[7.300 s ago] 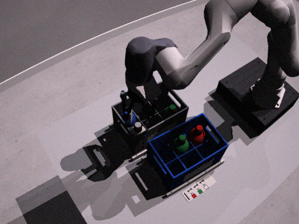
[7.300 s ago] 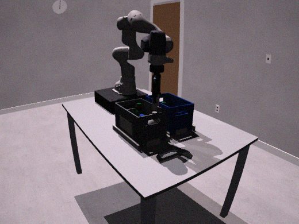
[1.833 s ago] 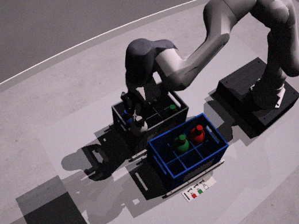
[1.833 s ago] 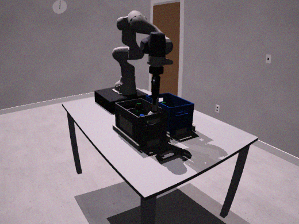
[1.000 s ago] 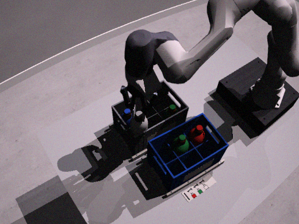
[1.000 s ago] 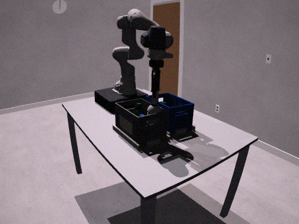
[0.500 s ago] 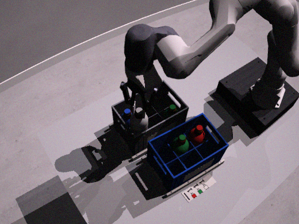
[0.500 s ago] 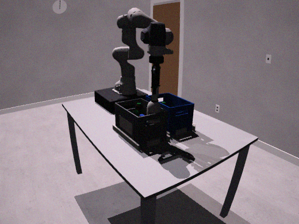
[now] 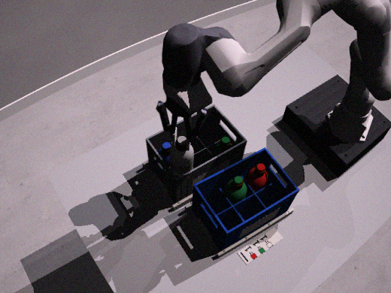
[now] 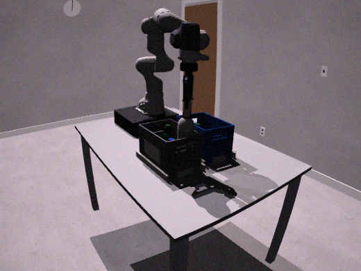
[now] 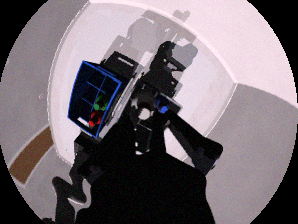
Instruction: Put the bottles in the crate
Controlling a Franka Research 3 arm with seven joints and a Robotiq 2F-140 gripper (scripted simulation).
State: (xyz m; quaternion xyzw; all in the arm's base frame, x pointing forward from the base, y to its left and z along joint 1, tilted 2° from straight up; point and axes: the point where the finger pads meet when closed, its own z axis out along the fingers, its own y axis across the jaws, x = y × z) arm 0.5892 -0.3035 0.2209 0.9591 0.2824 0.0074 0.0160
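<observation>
The white-labelled bottle lies 80 mm below my hand. From my hand the other things lie so: black crate (210 mm below, 90 mm behind, 20 mm to the right); then blue crate (210 mm to the left, 210 mm below, 70 mm behind); then blue-label bottle (200 mm below, 80 mm to the right, 10 mm behind).
</observation>
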